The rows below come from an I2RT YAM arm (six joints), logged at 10 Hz.
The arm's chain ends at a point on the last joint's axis. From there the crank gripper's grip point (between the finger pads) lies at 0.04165 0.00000 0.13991 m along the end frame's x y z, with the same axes.
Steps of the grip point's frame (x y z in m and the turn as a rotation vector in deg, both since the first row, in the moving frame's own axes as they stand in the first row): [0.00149, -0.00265, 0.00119, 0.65, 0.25, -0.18]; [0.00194, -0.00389, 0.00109, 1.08, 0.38, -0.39]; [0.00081, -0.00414, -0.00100, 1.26, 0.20, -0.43]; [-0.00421, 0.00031, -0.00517, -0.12, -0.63, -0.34]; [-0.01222, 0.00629, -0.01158, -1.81, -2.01, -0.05]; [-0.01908, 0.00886, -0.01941, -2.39, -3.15, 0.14]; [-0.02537, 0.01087, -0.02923, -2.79, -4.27, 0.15]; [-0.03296, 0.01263, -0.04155, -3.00, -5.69, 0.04]
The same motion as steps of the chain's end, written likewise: [0.00088, -0.00093, 0.00138, 0.65, 0.25, -0.18]; [0.00102, -0.00097, 0.00140, 1.08, 0.38, -0.39]; [0.00033, -0.00075, -0.00082, 1.26, 0.20, -0.43]; [-0.00267, 0.00026, -0.00562, -0.12, -0.63, -0.34]; [-0.00729, 0.00188, -0.01289, -1.81, -2.01, -0.05]; [-0.01132, 0.00289, -0.02136, -2.39, -3.15, 0.14]; [-0.01483, 0.00390, -0.03177, -2.79, -4.27, 0.15]; [-0.01889, 0.00519, -0.04480, -3.00, -5.69, 0.04]
